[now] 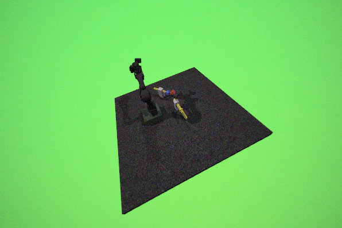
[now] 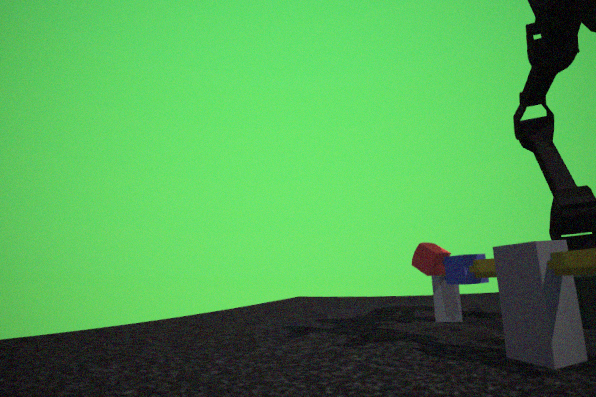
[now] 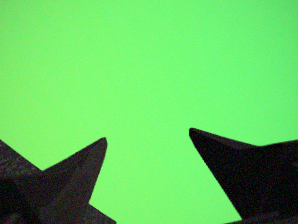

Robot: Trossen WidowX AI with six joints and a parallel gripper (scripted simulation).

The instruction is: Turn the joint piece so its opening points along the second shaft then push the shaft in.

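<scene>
My gripper tip is 190 mm short of the red joint piece, 270 mm to the left of it and 370 mm above it.
</scene>
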